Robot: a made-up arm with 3 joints.
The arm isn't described. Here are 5 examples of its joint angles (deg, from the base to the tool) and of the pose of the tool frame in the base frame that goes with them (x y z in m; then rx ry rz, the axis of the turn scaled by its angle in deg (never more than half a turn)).
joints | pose
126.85 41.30 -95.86 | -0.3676 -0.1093 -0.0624 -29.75 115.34 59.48
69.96 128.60 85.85 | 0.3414 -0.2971 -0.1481 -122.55 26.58 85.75
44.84 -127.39 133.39 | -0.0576 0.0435 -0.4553 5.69 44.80 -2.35
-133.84 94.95 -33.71 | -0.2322 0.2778 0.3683 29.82 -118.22 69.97
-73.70 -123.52 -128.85 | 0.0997 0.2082 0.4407 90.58 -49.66 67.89
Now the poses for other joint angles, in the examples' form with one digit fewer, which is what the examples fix.
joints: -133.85 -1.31 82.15
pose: -0.227 0.425 0.373 38.7 -106.6 90.8
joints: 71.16 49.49 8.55
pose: 0.063 0.362 -0.248 50.1 64.7 -35.9
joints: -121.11 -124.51 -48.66
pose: -0.291 -0.156 0.339 -86.7 -9.2 -153.6
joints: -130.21 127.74 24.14
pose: -0.476 0.004 0.162 69.1 -37.3 148.8
